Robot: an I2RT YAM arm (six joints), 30 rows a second.
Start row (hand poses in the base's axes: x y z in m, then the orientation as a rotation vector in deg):
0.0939 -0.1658 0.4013 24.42 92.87 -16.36
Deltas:
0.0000 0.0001 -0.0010 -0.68 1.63 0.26
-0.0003 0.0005 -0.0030 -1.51 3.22 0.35
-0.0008 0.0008 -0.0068 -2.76 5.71 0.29
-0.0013 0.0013 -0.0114 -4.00 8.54 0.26
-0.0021 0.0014 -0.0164 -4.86 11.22 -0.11
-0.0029 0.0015 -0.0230 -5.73 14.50 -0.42
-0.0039 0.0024 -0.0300 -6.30 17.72 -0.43
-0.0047 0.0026 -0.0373 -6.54 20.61 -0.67
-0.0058 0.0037 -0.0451 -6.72 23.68 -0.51
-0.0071 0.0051 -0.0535 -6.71 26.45 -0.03
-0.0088 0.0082 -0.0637 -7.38 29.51 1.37
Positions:
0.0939 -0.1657 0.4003 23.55 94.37 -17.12
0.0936 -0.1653 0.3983 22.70 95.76 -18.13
0.0931 -0.1650 0.3945 21.55 97.90 -19.82
0.0926 -0.1645 0.3899 20.32 100.36 -21.59
0.0918 -0.1644 0.3849 19.67 102.69 -23.28
0.0910 -0.1643 0.3783 18.86 105.59 -25.11
0.0900 -0.1634 0.3713 18.03 108.56 -26.46
0.0892 -0.1632 0.3640 17.67 111.24 -27.64
0.0881 -0.1621 0.3562 16.97 114.18 -28.51
0.0868 -0.1607 0.3478 16.17 116.93 -28.89
0.0851 -0.1576 0.3376 13.94 119.92 -29.16

